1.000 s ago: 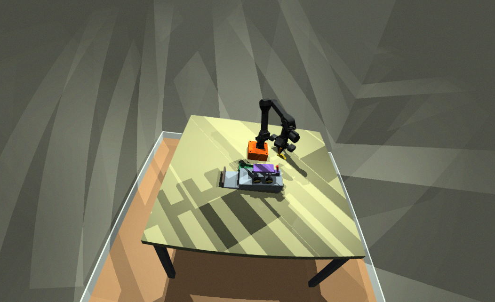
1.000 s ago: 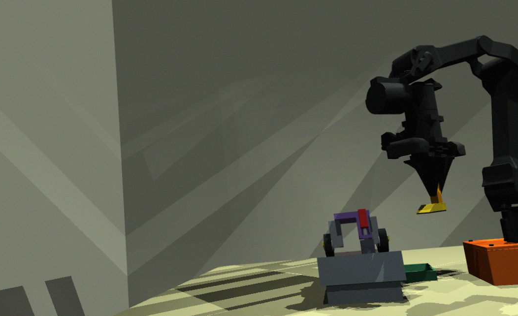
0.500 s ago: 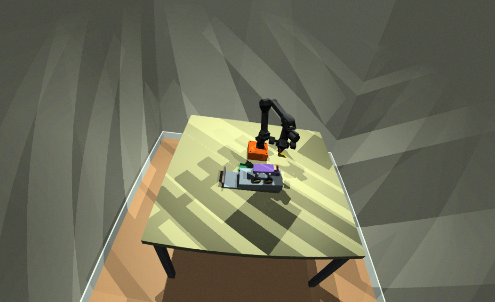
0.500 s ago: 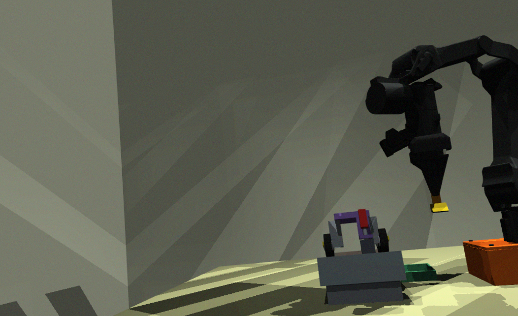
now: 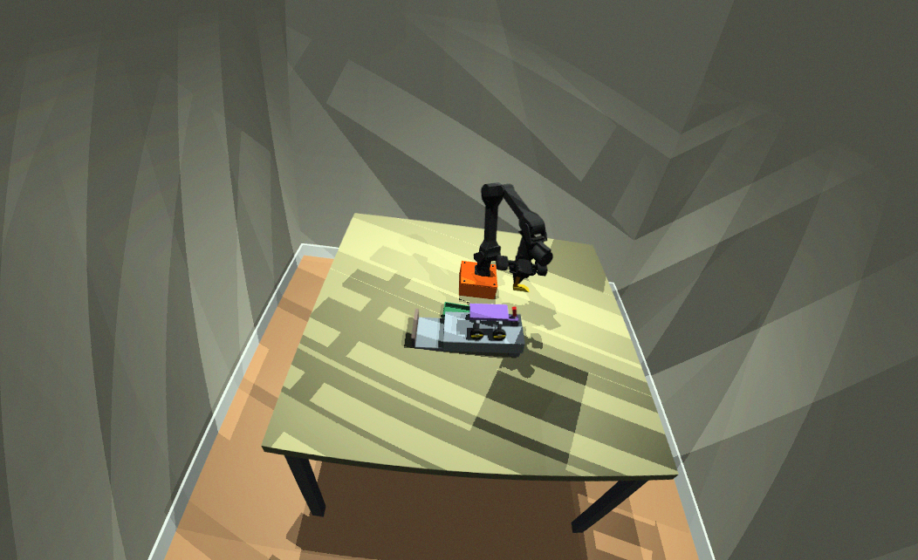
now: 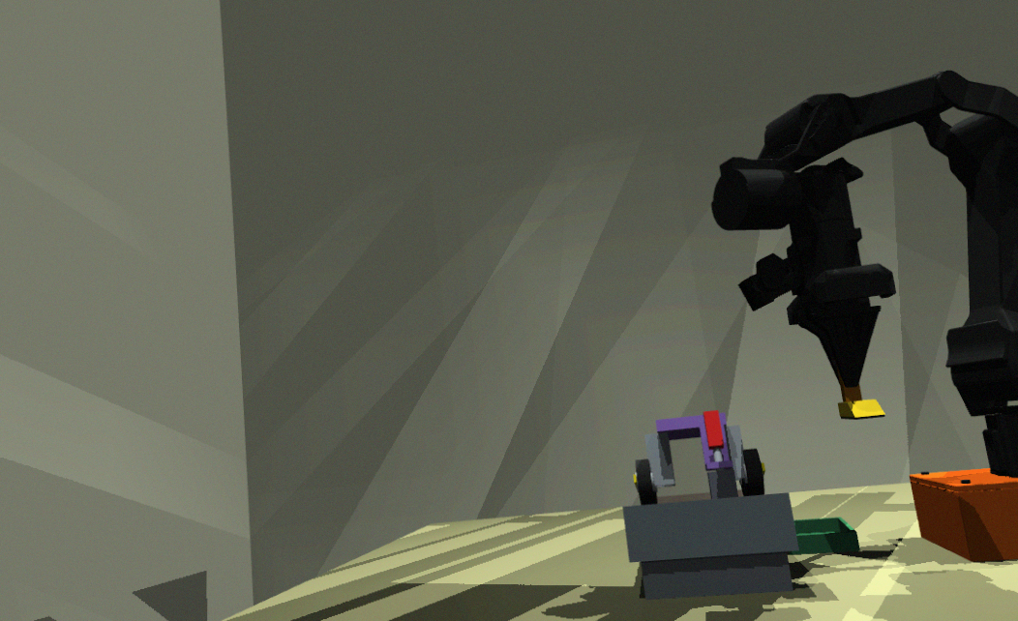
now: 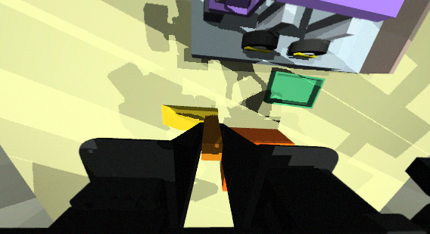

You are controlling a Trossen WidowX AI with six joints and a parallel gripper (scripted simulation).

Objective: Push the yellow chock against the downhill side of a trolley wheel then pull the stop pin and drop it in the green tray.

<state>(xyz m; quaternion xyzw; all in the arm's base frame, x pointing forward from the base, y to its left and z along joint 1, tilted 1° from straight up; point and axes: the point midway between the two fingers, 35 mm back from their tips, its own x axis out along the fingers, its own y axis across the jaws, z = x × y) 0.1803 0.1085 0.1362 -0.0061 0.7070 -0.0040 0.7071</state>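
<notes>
Now: gripper tip 130 mm short of the red-headed stop pin and 50 mm above it. The rest, counted from my gripper tip: yellow chock (20 mm to the left, 10 mm below); brown end wall (350 mm to the right, 150 mm ahead, 140 mm below); trolley (150 mm ahead, 100 mm to the right, 60 mm below).
</notes>
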